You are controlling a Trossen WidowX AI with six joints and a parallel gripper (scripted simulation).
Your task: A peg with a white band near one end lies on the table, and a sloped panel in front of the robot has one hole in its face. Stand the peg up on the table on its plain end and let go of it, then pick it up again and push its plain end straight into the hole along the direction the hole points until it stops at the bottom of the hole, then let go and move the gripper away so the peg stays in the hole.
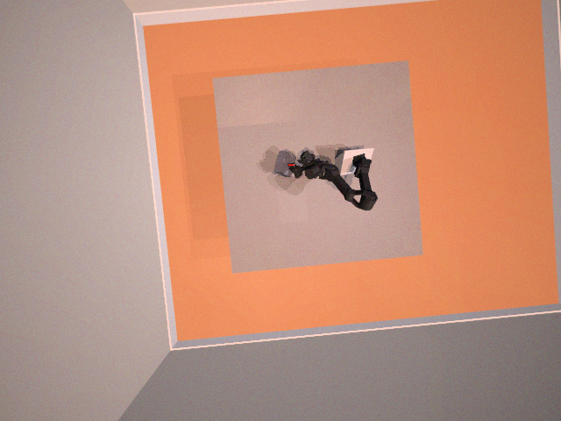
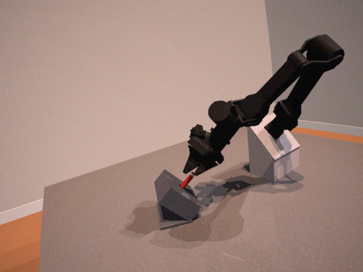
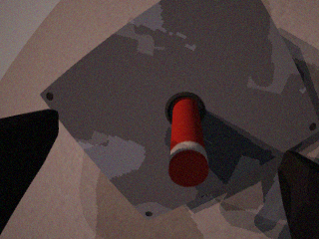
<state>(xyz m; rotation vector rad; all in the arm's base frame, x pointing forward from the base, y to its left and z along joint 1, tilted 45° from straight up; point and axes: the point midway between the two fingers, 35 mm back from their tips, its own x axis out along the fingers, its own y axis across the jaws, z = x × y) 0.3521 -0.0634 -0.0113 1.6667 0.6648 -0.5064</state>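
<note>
My gripper tip is 20 mm above the red peg. The rest, counted from my gripper tip: sloped grey panel: 50 mm below, 40 mm ahead, 20 mm to the right; base plate: 120 mm below, 60 mm ahead, 30 mm to the right.
</note>
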